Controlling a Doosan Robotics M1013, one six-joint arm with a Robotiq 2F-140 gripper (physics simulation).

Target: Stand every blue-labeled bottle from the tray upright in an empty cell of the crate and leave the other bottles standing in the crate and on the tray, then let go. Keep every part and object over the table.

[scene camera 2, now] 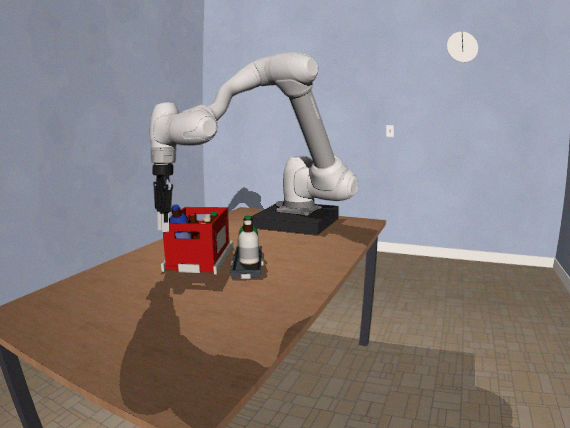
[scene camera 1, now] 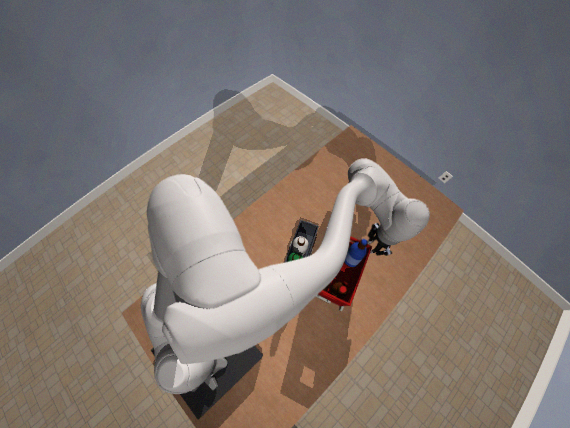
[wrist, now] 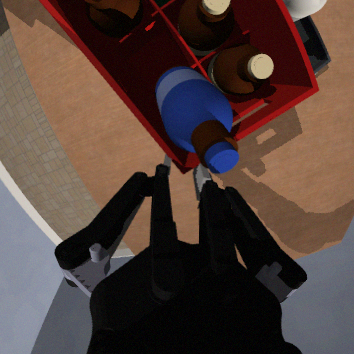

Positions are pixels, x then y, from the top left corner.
Scene:
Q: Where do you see a blue-labeled bottle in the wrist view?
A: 197,117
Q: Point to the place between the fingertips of my gripper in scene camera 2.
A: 163,230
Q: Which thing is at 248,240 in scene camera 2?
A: A white bottle.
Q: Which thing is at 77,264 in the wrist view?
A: My gripper.

